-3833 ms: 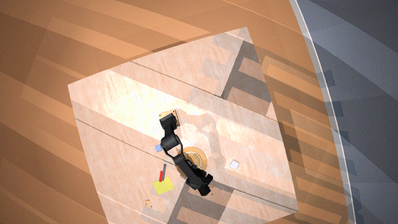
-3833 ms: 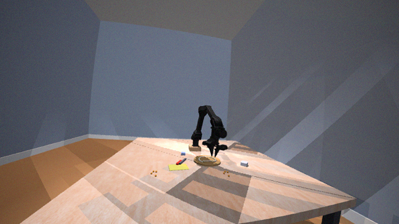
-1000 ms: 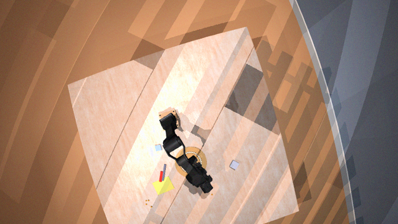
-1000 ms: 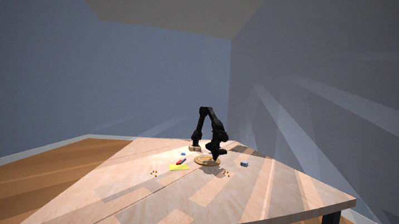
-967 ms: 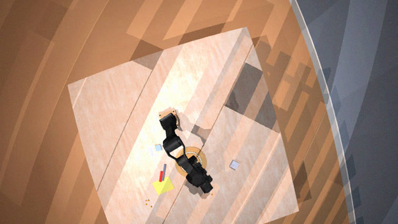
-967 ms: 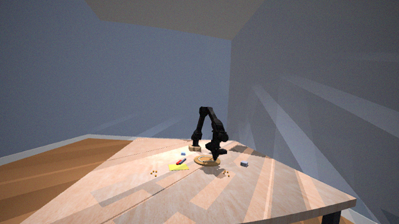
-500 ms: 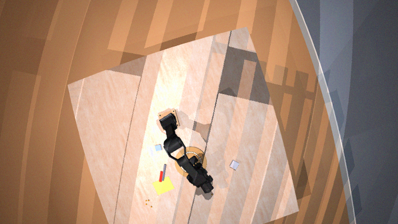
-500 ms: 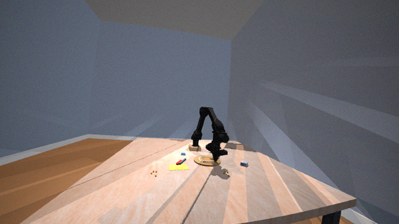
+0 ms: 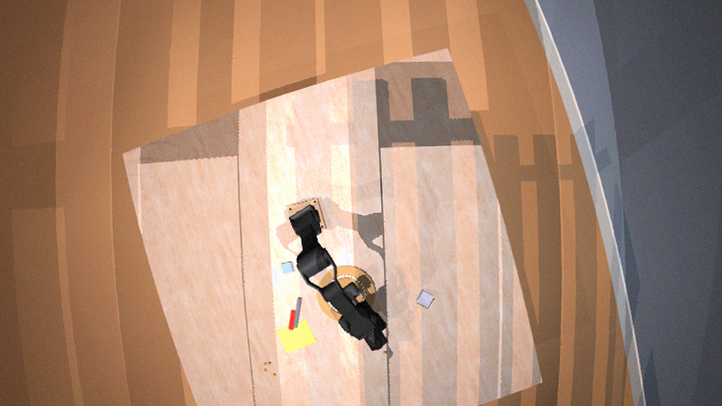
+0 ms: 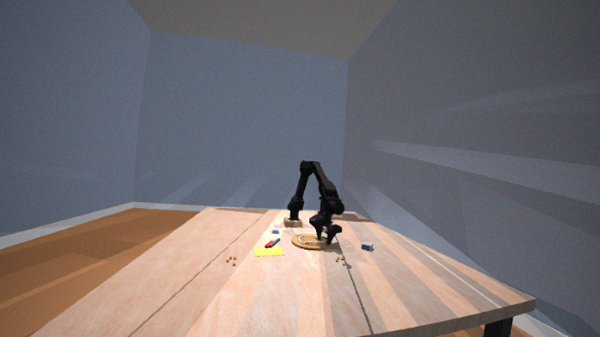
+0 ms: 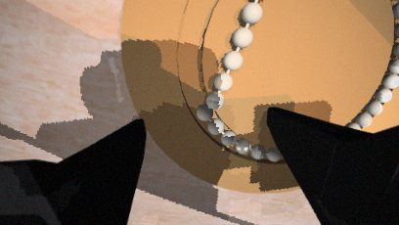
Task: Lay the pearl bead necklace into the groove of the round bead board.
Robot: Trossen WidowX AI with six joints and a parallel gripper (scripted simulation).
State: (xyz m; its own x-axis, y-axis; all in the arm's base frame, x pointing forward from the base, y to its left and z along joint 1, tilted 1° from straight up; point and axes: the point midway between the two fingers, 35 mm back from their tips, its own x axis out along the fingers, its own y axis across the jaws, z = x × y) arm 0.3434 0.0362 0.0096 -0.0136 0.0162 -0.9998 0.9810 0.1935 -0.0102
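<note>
My gripper tip is 50 mm past the round bead board, 40 mm to the left of it and 10 mm above it. Also, from my gripper tip: grey block: 80 mm ahead, 200 mm to the left, 10 mm below; then yellow note: 10 mm ahead, 270 mm to the right, 20 mm below; then red marker: 60 mm behind, 240 mm to the right, 10 mm below.
</note>
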